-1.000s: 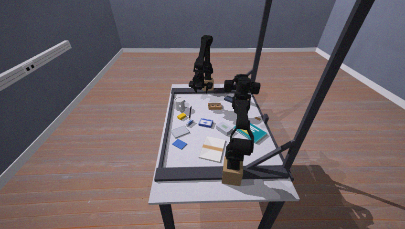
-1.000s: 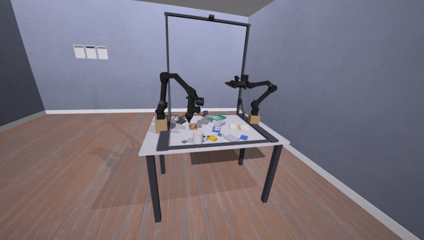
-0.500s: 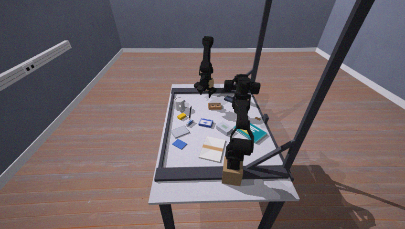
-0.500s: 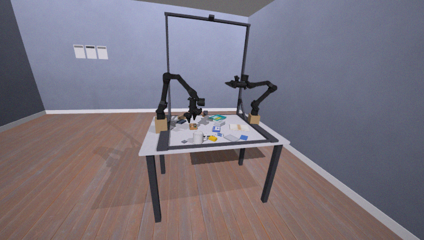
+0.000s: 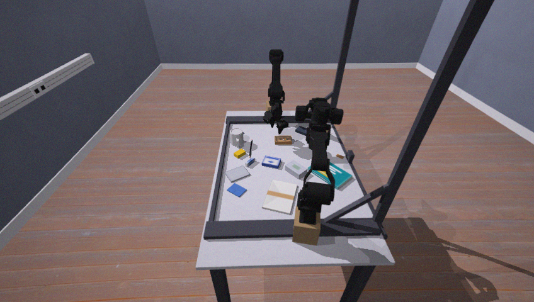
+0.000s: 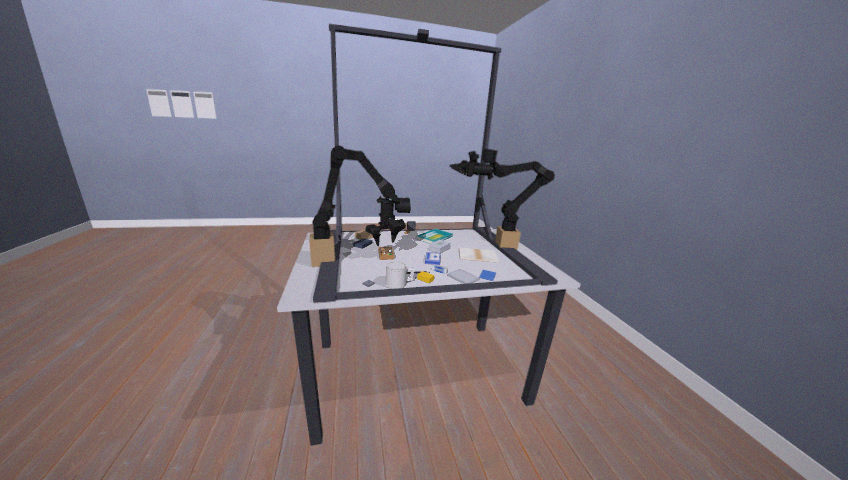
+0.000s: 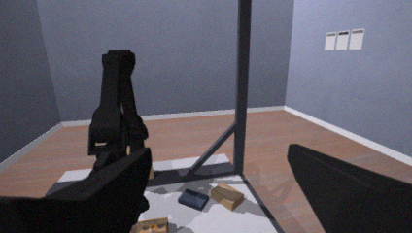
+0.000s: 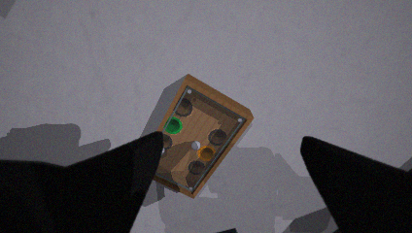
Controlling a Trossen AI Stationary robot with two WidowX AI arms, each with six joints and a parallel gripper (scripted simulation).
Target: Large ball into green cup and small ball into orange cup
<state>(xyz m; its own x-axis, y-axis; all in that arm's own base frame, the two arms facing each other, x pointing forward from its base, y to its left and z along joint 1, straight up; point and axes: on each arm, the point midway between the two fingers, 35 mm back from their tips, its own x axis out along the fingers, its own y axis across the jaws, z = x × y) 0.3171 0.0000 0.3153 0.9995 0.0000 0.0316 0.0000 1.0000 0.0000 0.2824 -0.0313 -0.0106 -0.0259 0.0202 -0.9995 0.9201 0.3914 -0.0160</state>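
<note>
My right gripper is now 5 cm past the covered wooden puzzle, 1 cm to the right of it and 10 cm above it.
</note>
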